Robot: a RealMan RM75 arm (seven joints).
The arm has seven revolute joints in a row. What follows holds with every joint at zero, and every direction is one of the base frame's.
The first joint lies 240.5 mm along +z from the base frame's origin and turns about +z.
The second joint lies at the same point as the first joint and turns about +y.
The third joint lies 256 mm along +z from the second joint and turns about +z.
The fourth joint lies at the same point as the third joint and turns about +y.
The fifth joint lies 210 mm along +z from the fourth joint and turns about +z.
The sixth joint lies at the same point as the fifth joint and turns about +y.
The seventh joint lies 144 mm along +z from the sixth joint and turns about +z.
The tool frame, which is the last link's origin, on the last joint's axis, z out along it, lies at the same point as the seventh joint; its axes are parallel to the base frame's.
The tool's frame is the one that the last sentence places.
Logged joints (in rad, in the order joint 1, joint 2, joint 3, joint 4, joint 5, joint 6, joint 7), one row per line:
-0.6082, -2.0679, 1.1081, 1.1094, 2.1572, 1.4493, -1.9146
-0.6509, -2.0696, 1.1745, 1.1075, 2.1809, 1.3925, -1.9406
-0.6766, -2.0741, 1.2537, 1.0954, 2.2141, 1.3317, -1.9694
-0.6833, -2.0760, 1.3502, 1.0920, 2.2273, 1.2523, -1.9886
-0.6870, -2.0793, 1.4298, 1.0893, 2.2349, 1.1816, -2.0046
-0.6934, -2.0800, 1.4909, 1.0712, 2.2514, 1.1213, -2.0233
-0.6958, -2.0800, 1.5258, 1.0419, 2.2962, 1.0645, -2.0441
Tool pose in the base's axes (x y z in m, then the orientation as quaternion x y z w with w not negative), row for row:
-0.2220, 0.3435, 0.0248, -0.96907, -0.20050, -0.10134, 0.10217
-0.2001, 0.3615, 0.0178, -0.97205, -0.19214, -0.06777, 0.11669
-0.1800, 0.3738, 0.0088, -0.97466, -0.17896, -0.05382, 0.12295
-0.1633, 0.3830, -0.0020, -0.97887, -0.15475, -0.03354, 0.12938
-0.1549, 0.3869, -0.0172, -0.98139, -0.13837, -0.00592, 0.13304
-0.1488, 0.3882, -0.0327, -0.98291, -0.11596, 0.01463, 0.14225
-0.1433, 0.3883, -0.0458, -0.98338, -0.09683, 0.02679, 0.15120
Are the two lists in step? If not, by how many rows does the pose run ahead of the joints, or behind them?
The pose runs 2 rows behind the joints: the pose in row i belongs to the joints in row i - 2.
